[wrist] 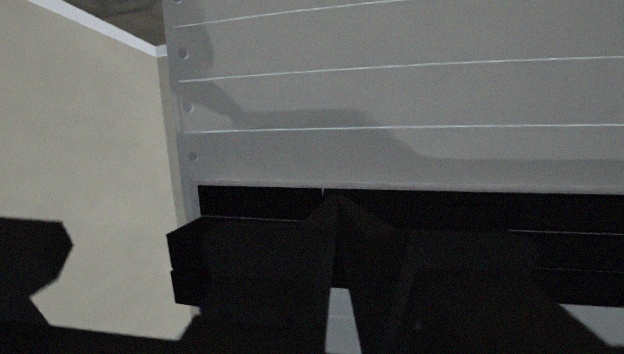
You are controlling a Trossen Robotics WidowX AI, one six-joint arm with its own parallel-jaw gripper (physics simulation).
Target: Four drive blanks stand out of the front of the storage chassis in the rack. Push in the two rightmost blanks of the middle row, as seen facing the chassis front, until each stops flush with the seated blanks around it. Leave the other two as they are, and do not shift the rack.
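Frame: origin at the arm's base, x back, y right, z up, level; metres.
Seen in the pictures: gripper, fingertip midpoint: [335,201].
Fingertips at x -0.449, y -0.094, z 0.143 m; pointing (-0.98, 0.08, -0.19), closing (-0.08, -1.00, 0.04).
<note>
Pixels of each thing's top centre, then the offset from my fingertips to it. "spot": a spot on its surface instead.
- storage chassis, surface spot: [260,201] spot: dz +0.010, dx -0.027, dy +0.061 m
- dark block edge, surface spot: [185,290] spot: dz +0.069, dx +0.007, dy +0.108 m
The storage chassis [260,201] is a black band across the wrist view below the grey panels, with thin pale lines between its rows. At its left end a dark blank [186,250] stands out toward the camera, its side edge showing left of the fingers. Another dark block edge [185,290] shows just below it. My gripper [335,201] is shut and empty, its dark fingertips together in front of the chassis, a little right of a small pale seam mark. Whether the tips touch a blank cannot be told. The fingers hide much of the middle and lower rows; the other standing-out blanks cannot be made out.
The rack [184,172] has a grey upright with round holes at the left, beside flat grey panels [450,100] carrying soft shadows. A beige wall [90,150] with a pale trim edge is at the far left. Grey surface shows between and right of the fingers at the bottom.
</note>
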